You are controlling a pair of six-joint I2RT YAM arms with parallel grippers.
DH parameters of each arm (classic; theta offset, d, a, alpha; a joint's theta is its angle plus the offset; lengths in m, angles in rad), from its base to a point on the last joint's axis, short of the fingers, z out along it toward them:
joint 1: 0 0.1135 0.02 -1.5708
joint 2: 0 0 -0.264 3.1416
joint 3: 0.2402 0 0.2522 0
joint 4: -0.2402 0 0.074 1.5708
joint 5: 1.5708 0 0 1.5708
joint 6: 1.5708 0.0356 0 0
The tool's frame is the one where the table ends.
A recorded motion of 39 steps. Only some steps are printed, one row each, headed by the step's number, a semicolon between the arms.
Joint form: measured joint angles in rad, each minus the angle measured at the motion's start. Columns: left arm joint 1, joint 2, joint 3, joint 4, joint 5, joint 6; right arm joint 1, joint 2, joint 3, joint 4, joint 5, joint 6.
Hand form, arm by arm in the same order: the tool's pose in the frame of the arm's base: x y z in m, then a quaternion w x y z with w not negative. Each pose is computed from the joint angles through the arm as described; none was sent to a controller.
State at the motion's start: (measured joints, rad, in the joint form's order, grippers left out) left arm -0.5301 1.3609 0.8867 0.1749 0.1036 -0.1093; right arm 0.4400 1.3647 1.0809 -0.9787 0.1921 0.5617
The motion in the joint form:
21: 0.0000 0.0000 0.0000 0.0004 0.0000 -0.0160; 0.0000 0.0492 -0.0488 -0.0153 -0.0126 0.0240
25: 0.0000 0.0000 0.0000 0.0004 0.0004 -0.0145; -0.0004 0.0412 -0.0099 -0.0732 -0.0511 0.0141
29: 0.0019 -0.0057 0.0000 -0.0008 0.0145 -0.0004; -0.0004 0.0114 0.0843 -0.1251 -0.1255 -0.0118
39: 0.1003 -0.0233 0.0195 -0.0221 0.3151 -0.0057; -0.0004 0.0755 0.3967 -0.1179 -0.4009 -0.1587
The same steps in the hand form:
21: 0.2698 -0.1624 0.2810 0.54817 0.19164 0.78084 -0.23035; 0.2285 0.1005 0.2317 0.12825 0.08086 0.98798 -0.03016
25: 0.2698 -0.1624 0.2810 0.54829 0.19234 0.78067 -0.23009; 0.2263 0.1009 0.2427 0.11419 0.07405 0.99055 -0.01675
29: 0.2689 -0.1618 0.2826 0.54985 0.20095 0.77698 -0.23149; 0.2261 0.1037 0.2740 0.12801 0.05889 0.98952 0.03154
39: 0.2749 -0.1419 0.2931 0.52257 0.24601 0.75173 -0.31827; 0.2515 0.1265 0.3495 0.18841 -0.04396 0.96155 0.19491

